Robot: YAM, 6 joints.
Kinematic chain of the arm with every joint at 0, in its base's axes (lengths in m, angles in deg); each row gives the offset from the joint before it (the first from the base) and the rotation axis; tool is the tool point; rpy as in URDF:
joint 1: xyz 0 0 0.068 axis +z
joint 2: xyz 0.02 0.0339 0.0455 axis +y
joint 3: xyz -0.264 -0.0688 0 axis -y
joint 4: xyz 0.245 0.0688 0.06 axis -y
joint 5: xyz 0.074 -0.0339 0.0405 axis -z
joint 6: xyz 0.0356 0 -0.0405 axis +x
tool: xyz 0 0 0 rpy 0 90 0
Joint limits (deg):
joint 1: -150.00..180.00
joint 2: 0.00..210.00
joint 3: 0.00..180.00
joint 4: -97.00..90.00
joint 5: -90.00..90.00
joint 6: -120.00..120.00
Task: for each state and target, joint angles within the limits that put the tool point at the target. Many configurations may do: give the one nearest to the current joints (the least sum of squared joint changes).
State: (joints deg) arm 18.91 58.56 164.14 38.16 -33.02 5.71
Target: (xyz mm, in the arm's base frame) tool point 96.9 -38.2 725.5
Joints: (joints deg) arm -27.22 90.98 149.29 30.92 -16.91 5.71
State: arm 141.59 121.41 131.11 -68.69 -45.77 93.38
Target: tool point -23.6 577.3 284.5
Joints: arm 90.34 148.71 153.39 -31.07 -34.60 93.38
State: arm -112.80 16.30 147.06 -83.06 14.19 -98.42
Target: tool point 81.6 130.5 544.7
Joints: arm -124.57 40.01 134.33 -82.83 11.09 -98.42
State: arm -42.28 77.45 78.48 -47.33 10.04 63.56
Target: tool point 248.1 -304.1 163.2
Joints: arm -49.88 113.14 78.72 -38.15 10.09 63.56
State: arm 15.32 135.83 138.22 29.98 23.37 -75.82
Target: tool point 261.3 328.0 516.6
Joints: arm 53.54 106.96 113.56 29.69 25.33 -75.82
